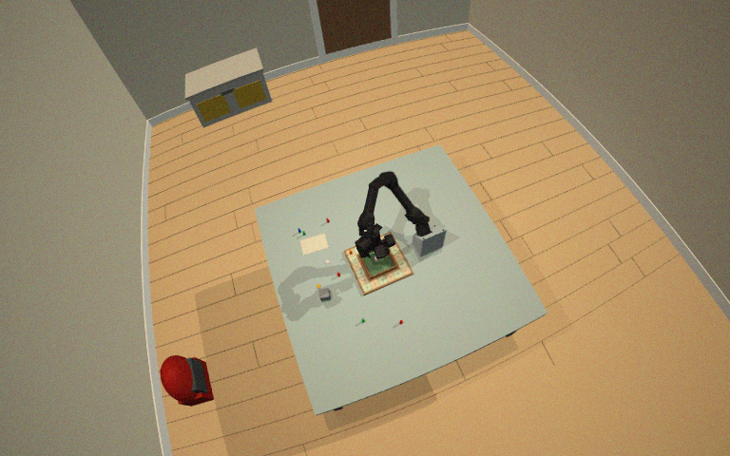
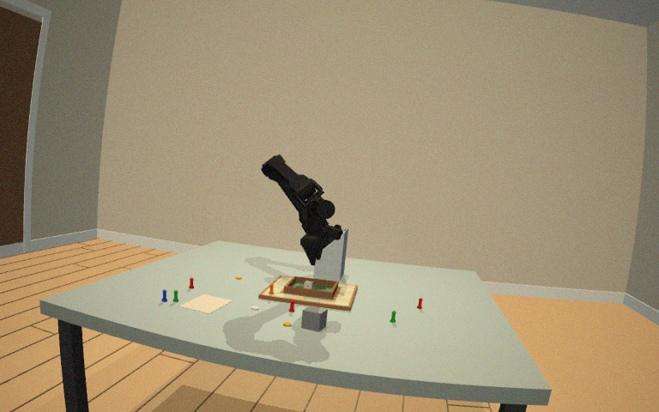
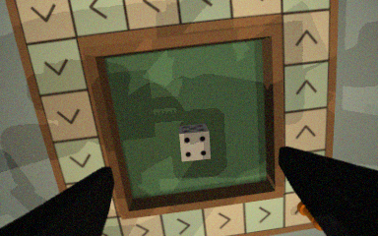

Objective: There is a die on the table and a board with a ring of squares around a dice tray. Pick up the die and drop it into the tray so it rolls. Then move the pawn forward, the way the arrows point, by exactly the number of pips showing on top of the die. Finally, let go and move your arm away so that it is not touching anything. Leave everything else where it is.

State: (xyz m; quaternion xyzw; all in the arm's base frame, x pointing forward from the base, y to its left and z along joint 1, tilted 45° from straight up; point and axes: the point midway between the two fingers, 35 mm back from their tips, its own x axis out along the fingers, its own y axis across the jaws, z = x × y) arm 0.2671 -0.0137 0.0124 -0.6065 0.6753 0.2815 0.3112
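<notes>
The orange pawn lies 12 cm to the right of my gripper tip, 11 cm ahead of it and 8 cm below it. From my gripper tip the other things lie so: grey cube: 34 cm ahead, 8 cm below, 5 cm to the left; then white die: 8 cm below, 2 cm to the right; then green dice tray: 10 cm below.
</notes>
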